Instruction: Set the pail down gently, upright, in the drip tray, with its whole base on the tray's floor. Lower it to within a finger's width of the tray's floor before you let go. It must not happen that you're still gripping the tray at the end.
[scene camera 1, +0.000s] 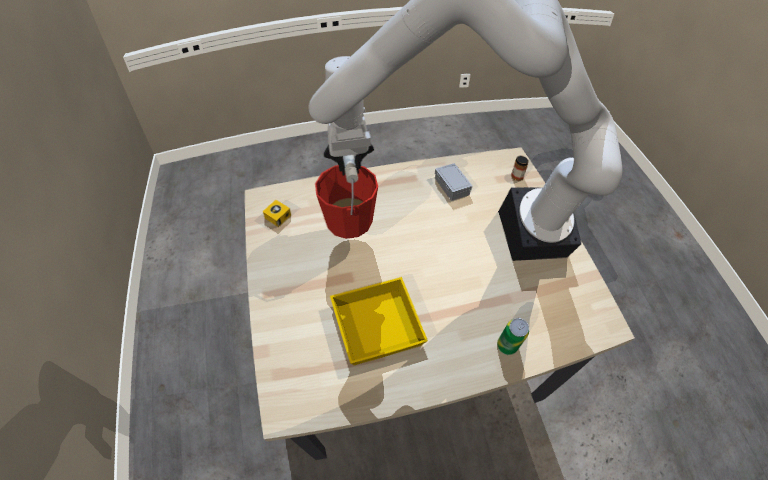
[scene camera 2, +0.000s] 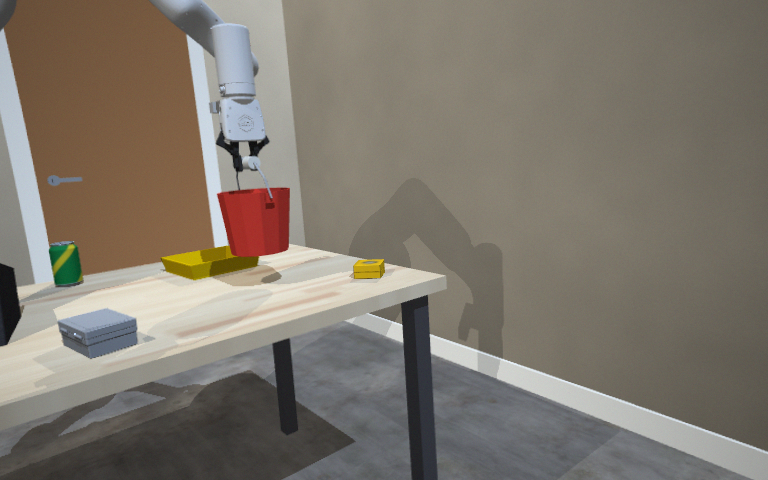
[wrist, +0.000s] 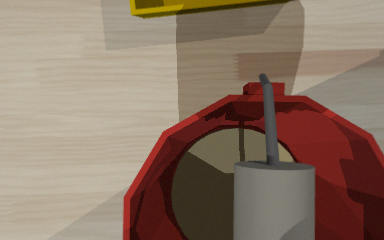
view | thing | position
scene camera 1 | my gripper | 350, 171
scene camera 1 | red pail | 332, 187
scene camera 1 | yellow drip tray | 381, 317
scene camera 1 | grey box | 450, 178
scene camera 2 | my gripper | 246, 171
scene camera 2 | red pail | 255, 226
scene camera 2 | yellow drip tray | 219, 260
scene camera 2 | grey box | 99, 332
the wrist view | red pail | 188, 178
